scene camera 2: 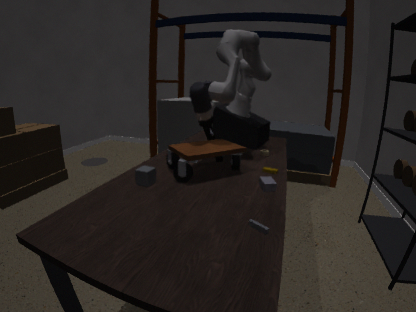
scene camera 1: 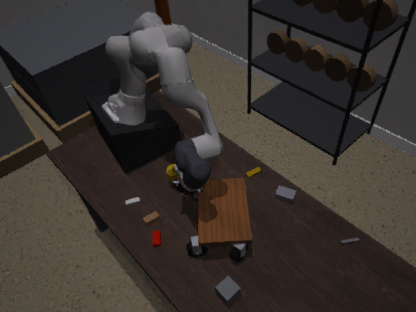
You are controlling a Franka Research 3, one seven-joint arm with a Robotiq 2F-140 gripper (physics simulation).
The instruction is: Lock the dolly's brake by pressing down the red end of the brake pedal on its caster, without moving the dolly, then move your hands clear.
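Note:
The dolly (scene camera 1: 224,212) (scene camera 2: 207,148) has a flat orange-brown wooden deck and stands upright on its casters on the dark wooden table (scene camera 1: 300,270) (scene camera 2: 200,240). Two of its casters show at the near end in the scene camera 1 view. My gripper (scene camera 1: 189,194) (scene camera 2: 210,137) is shut and empty. It points down at the dolly's far end, close to the deck's corner on the robot's side. The caster there is mostly hidden by the gripper and deck. The brake pedal and its red end cannot be made out in either view, nor can contact with the gripper.
Around the dolly lie a red block (scene camera 1: 156,238), a tan block (scene camera 1: 151,218), a white piece (scene camera 1: 132,201), a yellow block (scene camera 1: 253,172) (scene camera 2: 270,170), a grey cube (scene camera 1: 228,290) (scene camera 2: 145,176), a grey block (scene camera 1: 286,194) (scene camera 2: 267,183) and a thin grey bar (scene camera 1: 350,241) (scene camera 2: 258,226).

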